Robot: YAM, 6 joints.
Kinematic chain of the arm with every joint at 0, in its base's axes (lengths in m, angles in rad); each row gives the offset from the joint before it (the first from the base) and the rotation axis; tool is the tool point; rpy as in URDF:
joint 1: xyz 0 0 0.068 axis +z
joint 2: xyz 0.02 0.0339 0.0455 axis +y
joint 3: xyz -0.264 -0.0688 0 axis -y
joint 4: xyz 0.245 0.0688 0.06 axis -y
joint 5: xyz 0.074 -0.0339 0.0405 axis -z
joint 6: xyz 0.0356 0 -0.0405 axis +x
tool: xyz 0 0 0 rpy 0 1.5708 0
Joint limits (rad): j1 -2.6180..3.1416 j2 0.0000..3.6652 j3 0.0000..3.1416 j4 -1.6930..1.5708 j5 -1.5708..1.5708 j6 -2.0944..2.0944
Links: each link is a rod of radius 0.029 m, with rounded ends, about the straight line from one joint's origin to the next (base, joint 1, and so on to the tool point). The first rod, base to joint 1, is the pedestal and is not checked.
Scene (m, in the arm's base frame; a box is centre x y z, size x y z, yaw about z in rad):
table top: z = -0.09
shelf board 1: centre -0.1 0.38 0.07 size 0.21 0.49 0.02 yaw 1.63
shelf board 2: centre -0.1 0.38 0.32 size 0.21 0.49 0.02 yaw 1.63
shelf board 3: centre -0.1 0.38 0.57 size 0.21 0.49 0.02 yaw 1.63
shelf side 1: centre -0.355 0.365 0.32 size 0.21 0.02 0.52 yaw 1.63
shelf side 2: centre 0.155 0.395 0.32 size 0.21 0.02 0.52 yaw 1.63
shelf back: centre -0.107 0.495 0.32 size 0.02 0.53 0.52 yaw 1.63
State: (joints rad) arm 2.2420 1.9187 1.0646 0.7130 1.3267 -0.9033
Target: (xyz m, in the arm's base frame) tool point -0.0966 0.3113 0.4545
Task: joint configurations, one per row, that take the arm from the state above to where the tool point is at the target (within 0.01 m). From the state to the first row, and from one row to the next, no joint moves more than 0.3 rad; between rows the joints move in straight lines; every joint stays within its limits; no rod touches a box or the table.
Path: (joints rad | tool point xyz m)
1: 2.4009 1.7081 0.8294 0.7007 1.3836 -0.9033 | -0.2259 0.2539 0.2104
2: 2.5599 1.4975 0.5942 0.6885 1.4404 -0.9033 | -0.2114 0.1813 0.2048
3: 2.4194 1.2483 0.7992 0.7523 1.4370 -0.9033 | -0.1705 0.1972 0.3351
4: 2.2790 0.9990 1.0042 0.8160 1.4337 -0.9033 | -0.0874 0.1563 0.4545
5: 2.1284 1.2617 1.1973 0.8035 1.3777 -0.9033 | -0.1015 0.2287 0.4635
6: 1.9777 1.5244 1.3904 0.7910 1.3218 -0.9033 | -0.0966 0.3113 0.4545

